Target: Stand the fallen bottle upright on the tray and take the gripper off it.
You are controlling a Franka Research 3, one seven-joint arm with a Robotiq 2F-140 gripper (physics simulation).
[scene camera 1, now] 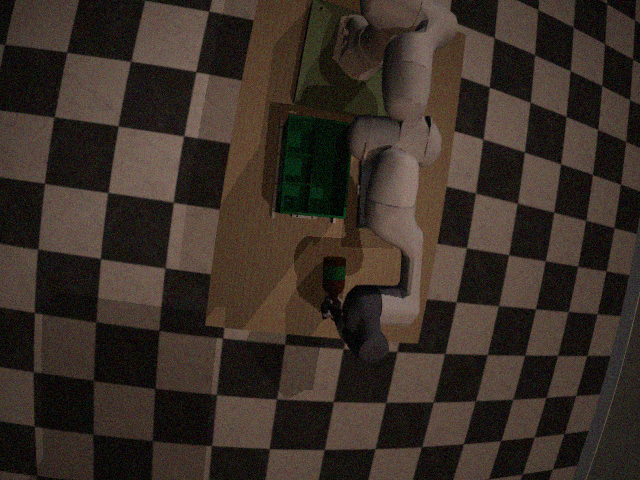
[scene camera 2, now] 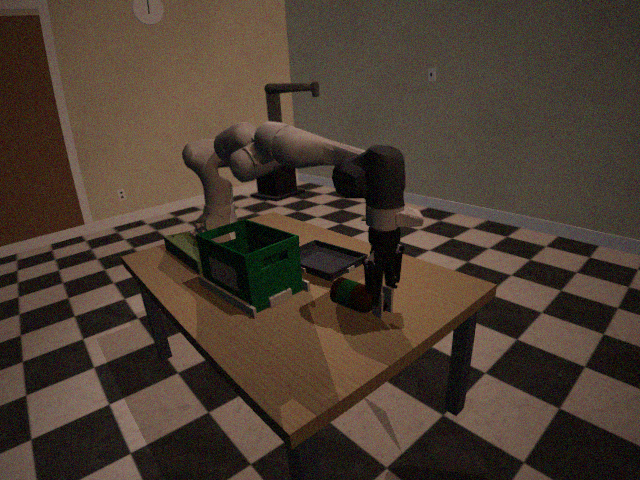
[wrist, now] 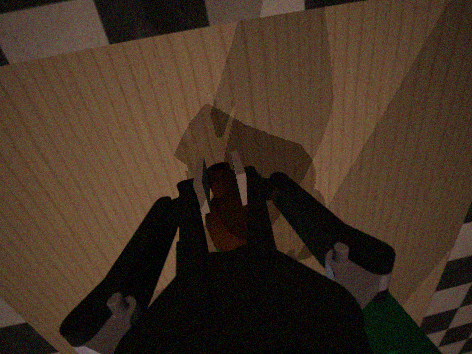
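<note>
The brown bottle (scene camera 1: 334,273) (scene camera 2: 350,294) (wrist: 227,225) with a green band lies on its side on the table, its base toward the green crate and its neck toward the table's near end. My gripper (scene camera 1: 329,307) (scene camera 2: 383,301) (wrist: 219,166) points down and is shut on the bottle's neck, one pad on each side of it. The fingers hide part of the neck in scene camera 2. The dark, shallow tray (scene camera 2: 328,257) lies flat on the table behind the bottle, beside the crate; the arm mostly hides it in scene camera 1.
A green crate (scene camera 1: 347,178) (scene camera 2: 273,279) stands near the bottle's base end, with light strips along its foot. A green sloped board (scene camera 1: 312,67) (scene camera 2: 180,248) lies beyond the crate, near the arm's base. The wooden table's edge (scene camera 2: 382,374) is close to the gripper.
</note>
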